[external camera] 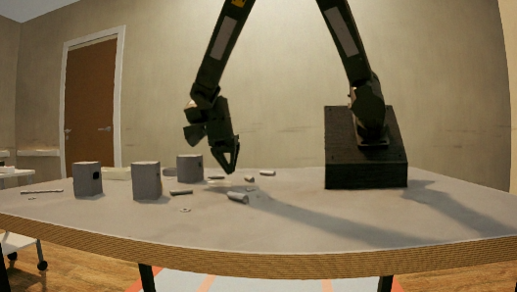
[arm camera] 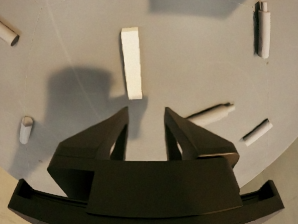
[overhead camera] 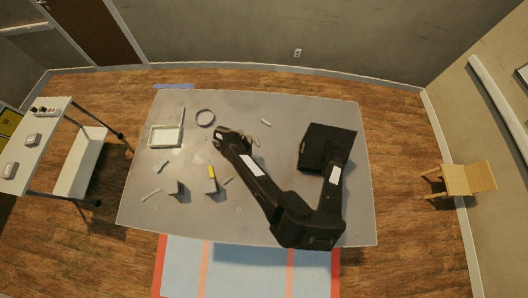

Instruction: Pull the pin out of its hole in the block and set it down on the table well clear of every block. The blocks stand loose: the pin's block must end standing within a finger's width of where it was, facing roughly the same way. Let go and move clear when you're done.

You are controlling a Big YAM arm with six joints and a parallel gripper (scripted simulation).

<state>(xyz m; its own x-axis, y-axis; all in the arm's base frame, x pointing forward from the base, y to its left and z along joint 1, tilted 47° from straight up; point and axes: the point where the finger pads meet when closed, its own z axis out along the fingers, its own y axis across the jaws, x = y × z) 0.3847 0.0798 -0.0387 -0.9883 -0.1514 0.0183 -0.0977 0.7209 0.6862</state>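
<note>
Right now my hand is 3 cm short of the white pin, 1 cm to the right of it and 4 cm above it. The rest, counted from my hand: white tray: 48 cm ahead, 3 cm to the right, 3 cm below.
</note>
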